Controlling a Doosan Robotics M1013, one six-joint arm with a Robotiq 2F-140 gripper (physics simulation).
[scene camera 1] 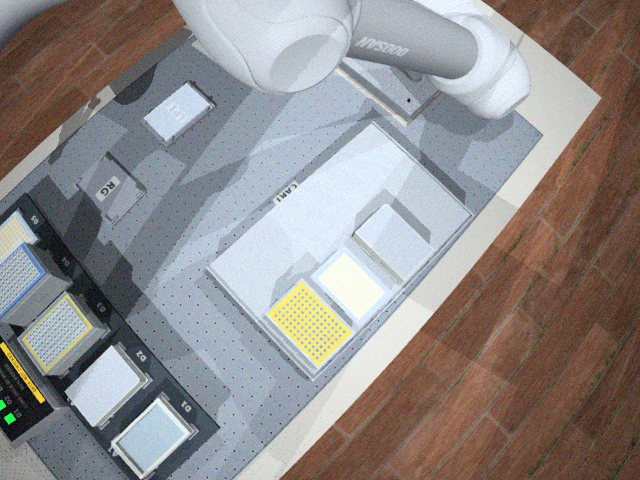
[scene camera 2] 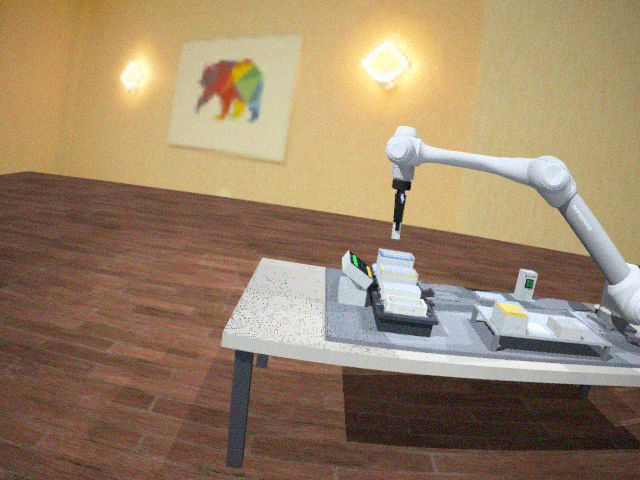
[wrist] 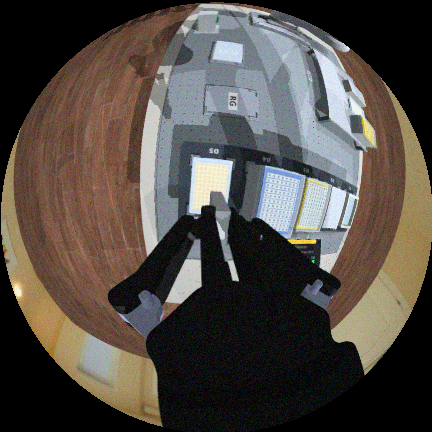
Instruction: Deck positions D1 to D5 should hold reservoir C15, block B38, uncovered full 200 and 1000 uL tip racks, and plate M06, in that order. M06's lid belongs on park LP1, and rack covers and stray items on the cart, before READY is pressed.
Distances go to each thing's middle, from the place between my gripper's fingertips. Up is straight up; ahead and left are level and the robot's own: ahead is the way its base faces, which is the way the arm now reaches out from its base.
The pale blue reservoir (scene camera 1: 160,429) lies 50 mm ahead of my hand, 490 mm to the left of it and 120 mm below it. The rest, counted from my hand: cart tray (scene camera 1: 293,240) 460 mm behind, 520 mm to the left, 140 mm below.
